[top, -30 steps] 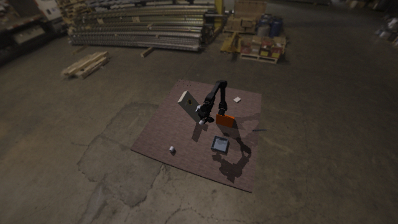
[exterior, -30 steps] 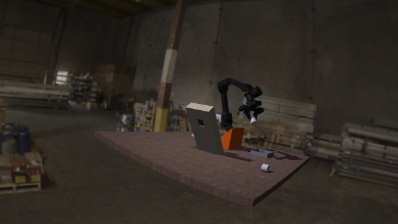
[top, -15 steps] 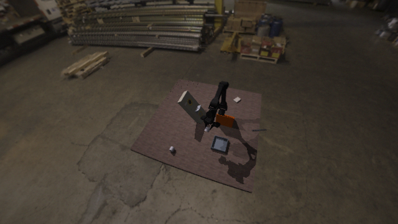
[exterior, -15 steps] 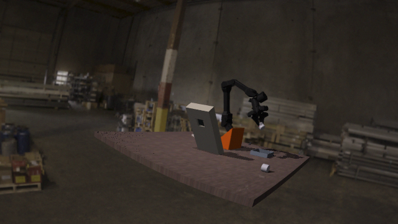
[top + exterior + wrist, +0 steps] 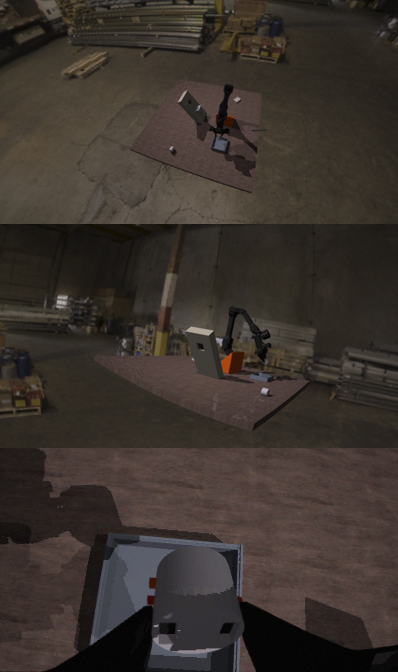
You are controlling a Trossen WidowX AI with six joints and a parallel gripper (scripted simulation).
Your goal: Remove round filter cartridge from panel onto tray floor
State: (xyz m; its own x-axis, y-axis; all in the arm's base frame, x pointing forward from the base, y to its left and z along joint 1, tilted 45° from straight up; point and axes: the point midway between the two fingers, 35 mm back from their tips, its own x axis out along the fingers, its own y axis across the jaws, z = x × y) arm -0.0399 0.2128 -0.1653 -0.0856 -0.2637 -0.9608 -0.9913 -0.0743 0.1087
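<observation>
Right now my gripper tip is 13 cm above the blue-grey tray and 2 cm past it. The rest, counted from my gripper tip: beige service panel: 38 cm ahead, 28 cm to the right, 1 cm above; round filter cartridge: right at my gripper tip; flat white piece: 71 cm to the right, 13 cm below, 8 cm behind.
</observation>
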